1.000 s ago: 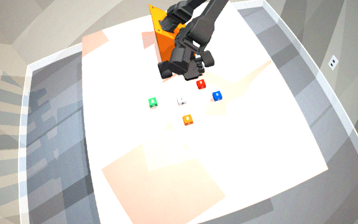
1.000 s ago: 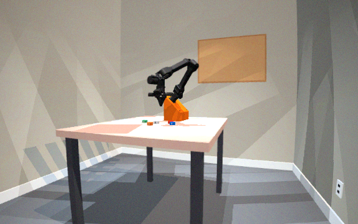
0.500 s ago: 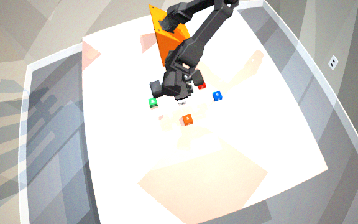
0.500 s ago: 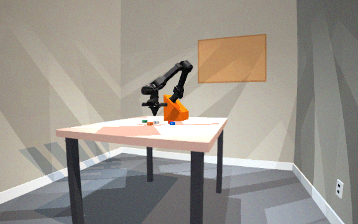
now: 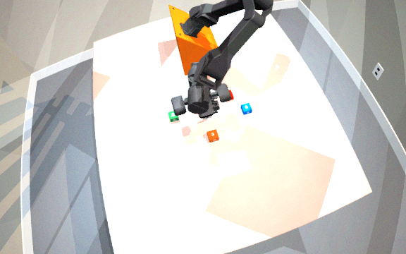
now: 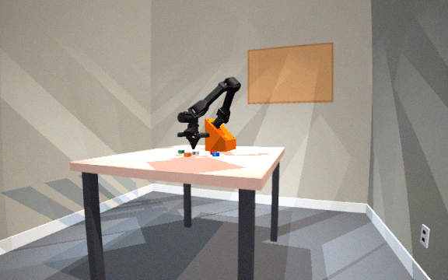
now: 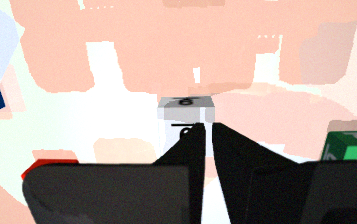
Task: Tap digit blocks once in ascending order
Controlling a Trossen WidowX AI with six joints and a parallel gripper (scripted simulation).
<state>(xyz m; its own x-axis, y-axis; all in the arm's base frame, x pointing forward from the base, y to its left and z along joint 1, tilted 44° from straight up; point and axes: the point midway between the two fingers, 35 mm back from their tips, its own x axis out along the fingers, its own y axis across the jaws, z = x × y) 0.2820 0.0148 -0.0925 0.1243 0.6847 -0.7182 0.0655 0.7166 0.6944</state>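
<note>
My gripper tip is now 20 mm above the white block, 10 mm to the right of it and 10 mm past it. From my gripper tip the other things lie so: red block 110 mm to the left, 50 mm behind, 20 mm below; then yellow-orange block 90 mm ahead, 20 mm below; then green block 100 mm to the right, 40 mm behind, 20 mm below.
</note>
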